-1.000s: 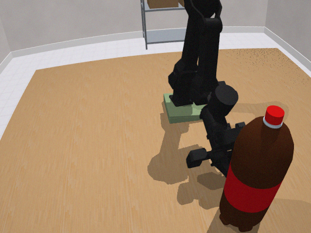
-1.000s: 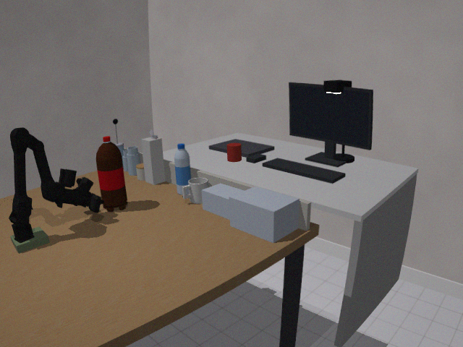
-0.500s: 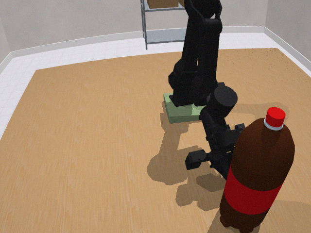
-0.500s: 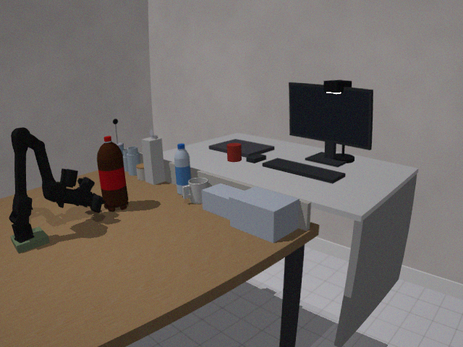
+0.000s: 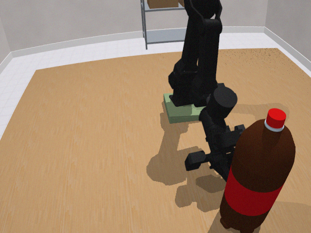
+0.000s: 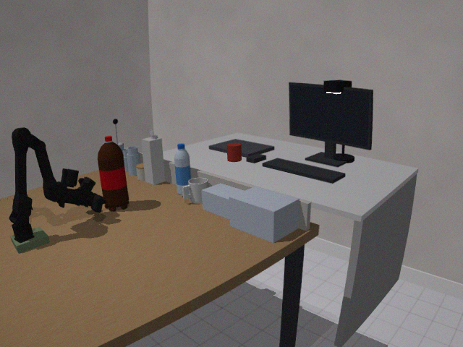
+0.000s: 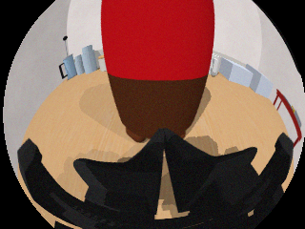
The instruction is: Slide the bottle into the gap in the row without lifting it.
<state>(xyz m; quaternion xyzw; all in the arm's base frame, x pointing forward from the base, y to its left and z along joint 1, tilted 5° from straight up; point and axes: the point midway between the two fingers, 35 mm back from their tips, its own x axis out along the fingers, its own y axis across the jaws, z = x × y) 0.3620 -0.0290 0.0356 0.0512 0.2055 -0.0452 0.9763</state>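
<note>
The cola bottle is 9 cm above my hand and 8 cm ahead of it. Also, from my hand: water bottle: 37 cm ahead, 15 cm to the right, 5 cm above; then jar: 45 cm ahead, 27 cm to the left, 1 cm above; then grey box: 62 cm to the right, 23 cm ahead.
</note>
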